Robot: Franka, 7 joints.
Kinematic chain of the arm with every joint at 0, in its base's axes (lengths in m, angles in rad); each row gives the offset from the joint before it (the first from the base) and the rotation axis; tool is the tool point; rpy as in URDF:
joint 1: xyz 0 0 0.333 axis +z
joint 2: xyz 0 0 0 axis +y
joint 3: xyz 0 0 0.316 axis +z
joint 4: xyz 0.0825 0 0 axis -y
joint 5: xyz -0.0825 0 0.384 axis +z
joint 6: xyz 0 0 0 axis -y
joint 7: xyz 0.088 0 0 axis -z
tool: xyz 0 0 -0.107 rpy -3.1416 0 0
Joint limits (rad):
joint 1: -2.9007..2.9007
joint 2: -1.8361..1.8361
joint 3: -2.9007..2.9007
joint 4: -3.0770..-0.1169
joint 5: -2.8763..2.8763
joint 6: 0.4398..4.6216
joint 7: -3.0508..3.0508
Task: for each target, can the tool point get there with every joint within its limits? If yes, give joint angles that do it. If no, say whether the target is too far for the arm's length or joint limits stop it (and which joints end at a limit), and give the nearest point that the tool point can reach.
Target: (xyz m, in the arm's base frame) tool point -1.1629 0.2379 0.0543
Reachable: no: too far | nearest point -0.8182 0.1674 0.1369 | short by 0.361 m
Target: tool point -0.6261 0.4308 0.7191
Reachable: yes | joints -0.7758 -0.8767 -2.3382 -0.4560 -1.9598 2.1344 -1.7049
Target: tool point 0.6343 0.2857 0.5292
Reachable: yes | joints -0.4996 0.5959 1.1531 -1.5549 -2.4009 2.5394 -2.1458
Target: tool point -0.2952 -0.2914 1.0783
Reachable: yes | joints 0.3918 -0.3884 -2.2024 -0.3463 -1.2305 2.7113 0.0287
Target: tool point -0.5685 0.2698 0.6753
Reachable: yes | joints 1.7417 0.1442 1.0918 -1.5667 -1.3165 2.1686 1.7629
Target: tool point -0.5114 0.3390 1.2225
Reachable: no: too far | nearest point -0.4060 0.2691 1.0392 | short by 0.223 m
